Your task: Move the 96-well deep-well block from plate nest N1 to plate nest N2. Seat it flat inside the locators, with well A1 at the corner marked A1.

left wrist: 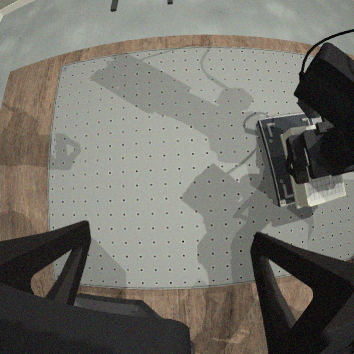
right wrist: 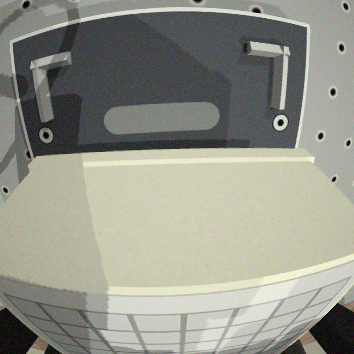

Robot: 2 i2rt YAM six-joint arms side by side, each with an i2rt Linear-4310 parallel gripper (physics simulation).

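Places are measured from the left arm's base along level axes (x up, y left, z back), in centimetres.
Pixels of known places: left gripper, fingertip midpoint: (left wrist: 172, 238); right gripper, fingertip midpoint: (left wrist: 307, 164).
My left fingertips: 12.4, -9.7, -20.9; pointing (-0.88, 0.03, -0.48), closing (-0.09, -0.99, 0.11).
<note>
Behind a point stands the place of what it marks, as x, y, z.
The cream deep-well block (left wrist: 326, 192) {-6.3, -33.1, -23.1} (right wrist: 190, 215) {-7.9, -31.9, -34.3} is held between the fingers of my right gripper (left wrist: 307, 164) {-10.8, -32.5, -28.5} (right wrist: 177, 330). It hangs over part of the dark plate nest N2 (left wrist: 273, 160) {-13.1, -26.7, -29.8} (right wrist: 150, 65) {-13.0, -30.8, -36.4} and hides the rest of it. In the right wrist view, two L-shaped corner locators and a slot of the nest show beyond the block's edge, uncovered. A small pale corner label (left wrist: 282, 202) {-13.0, -27.8, -22.2} shows in the left wrist view, too small to read. Well A1 cannot be made out. Nest N1 does not show. My left gripper (left wrist: 172, 238) {12.4, -9.7, -20.9} is open and empty, away from the block.
The grey perforated board (left wrist: 125, 200) {-14.2, -0.3, -24.0} (right wrist: 330, 115) {-14.2, -40.0, -35.8} lies under the nest, with a wooden table edge (left wrist: 25, 110) {-15.5, 26.2, -45.5} around it. The right arm (left wrist: 330, 90) {9.1, -24.7, -32.1} and its cable reach in over the nest from the right in the left wrist view. Arm shadows cross the board.
</note>
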